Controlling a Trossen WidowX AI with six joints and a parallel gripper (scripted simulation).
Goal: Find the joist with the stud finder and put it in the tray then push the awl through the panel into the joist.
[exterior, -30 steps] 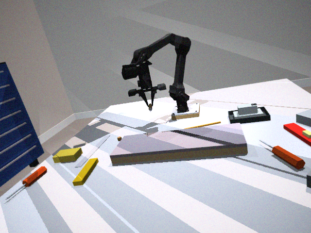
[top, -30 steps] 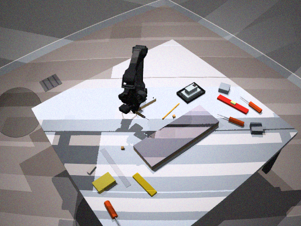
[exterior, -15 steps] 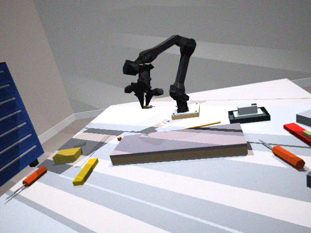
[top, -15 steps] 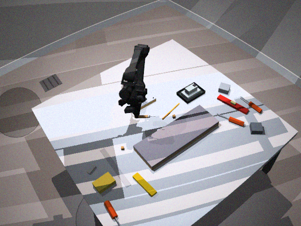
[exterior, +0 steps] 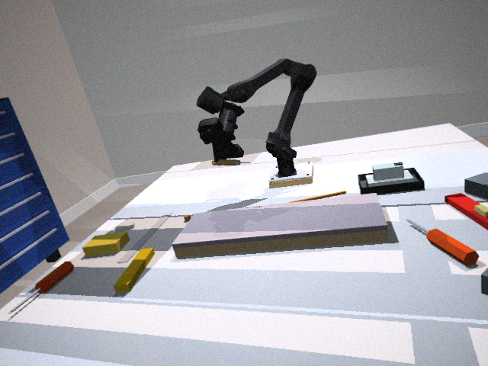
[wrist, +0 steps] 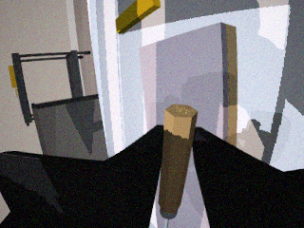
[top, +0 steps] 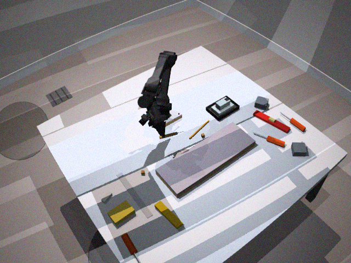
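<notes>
My gripper tip is 5 cm to the right of the awl and 2 cm short of it. The rest, counted from my gripper tip: yellow block: 37 cm to the right, 16 cm below, 9 cm ahead; then pencil: 27 cm to the left, 17 cm below, 1 cm behind; then yellow bar: 25 cm ahead, 22 cm to the right, 16 cm below.
</notes>
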